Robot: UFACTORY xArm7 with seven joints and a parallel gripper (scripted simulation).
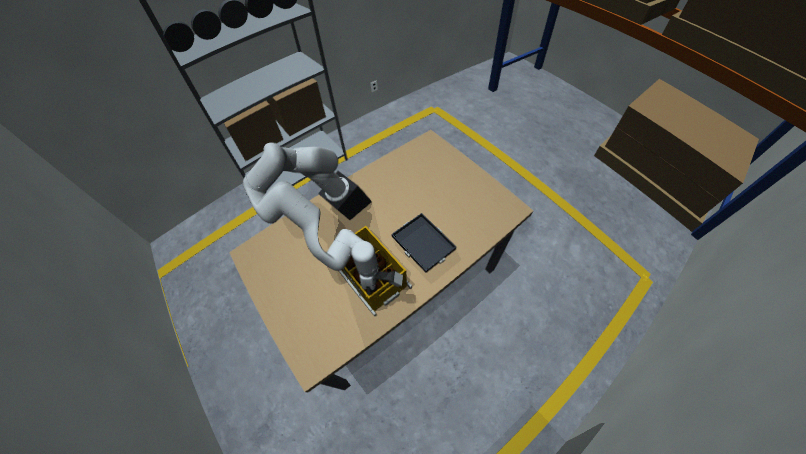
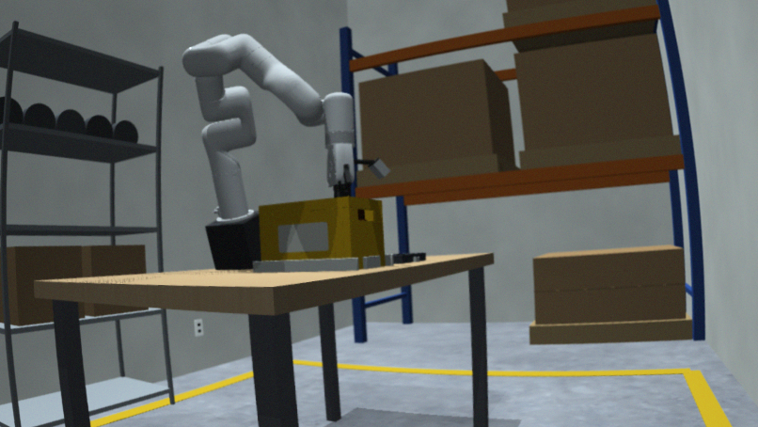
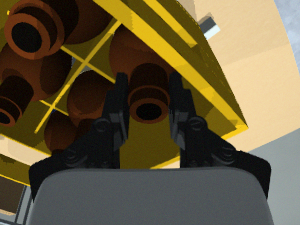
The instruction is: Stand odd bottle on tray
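Now: the bottle 1 cm behind my hand, 8 cm to the left of it and 7 cm below it. Round my hand: tray (9 cm behind, 33 cm to the left, 15 cm below); then crate (9 cm behind, 4 cm to the left, 7 cm below).
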